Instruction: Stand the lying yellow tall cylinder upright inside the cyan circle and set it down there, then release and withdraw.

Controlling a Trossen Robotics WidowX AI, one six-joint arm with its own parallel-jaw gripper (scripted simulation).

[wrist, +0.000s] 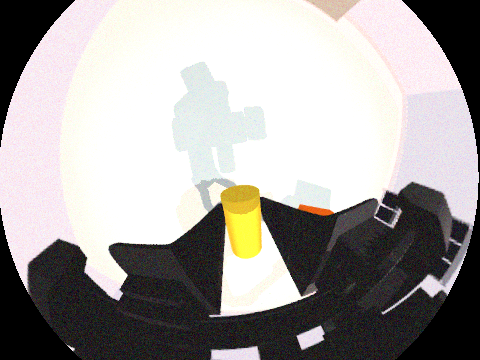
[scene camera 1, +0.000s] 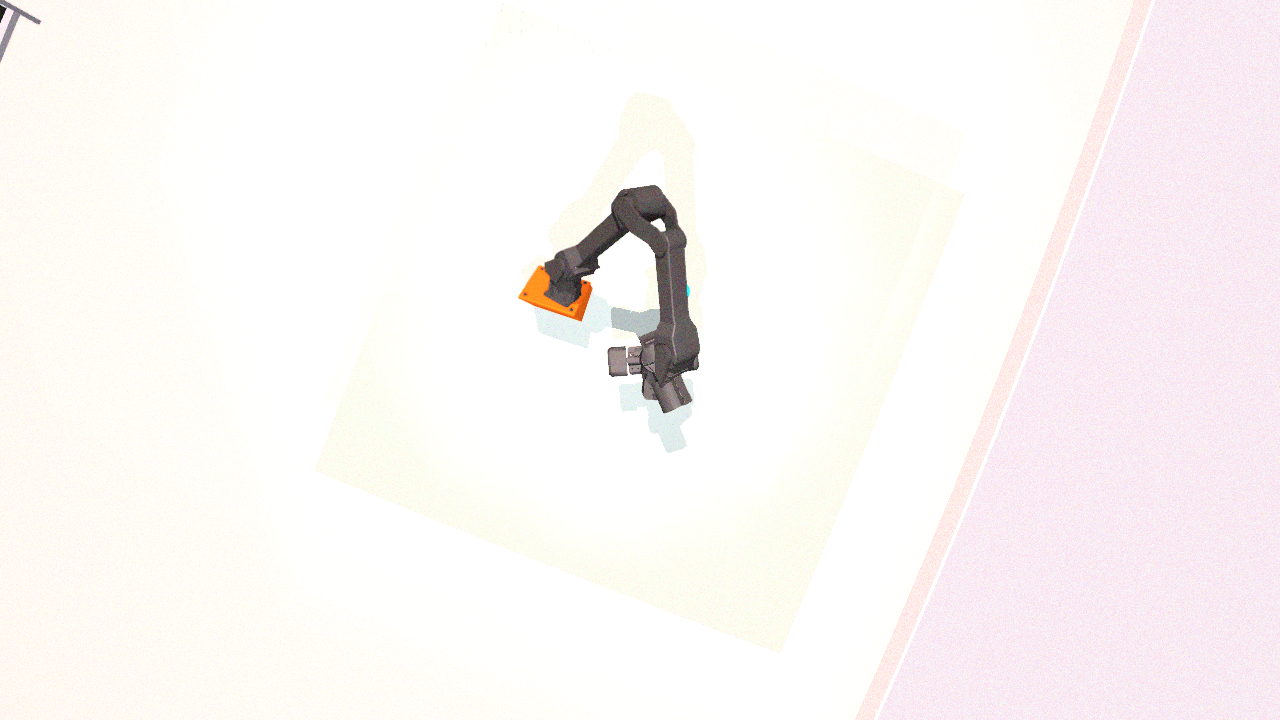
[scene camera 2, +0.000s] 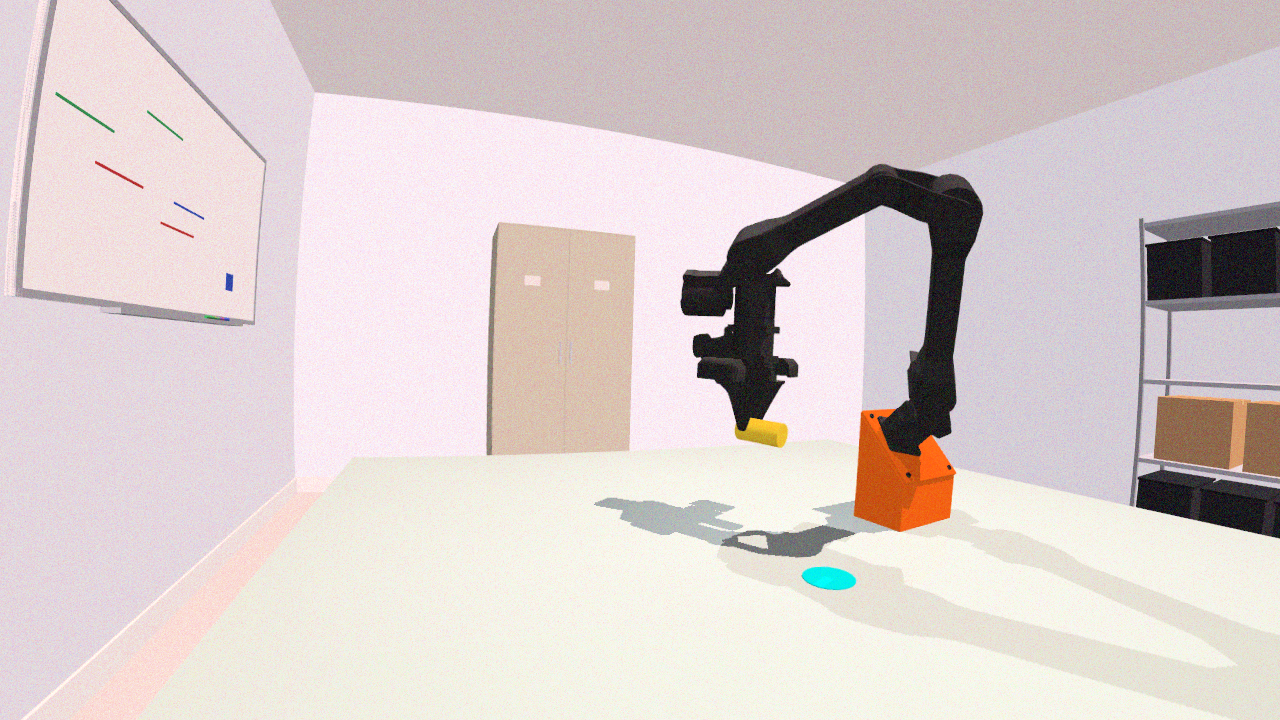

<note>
The gripper holds a yellow cylinder. Also in view: a cyan circle.
The gripper is seen too in the wrist view and in scene camera 1.
</note>
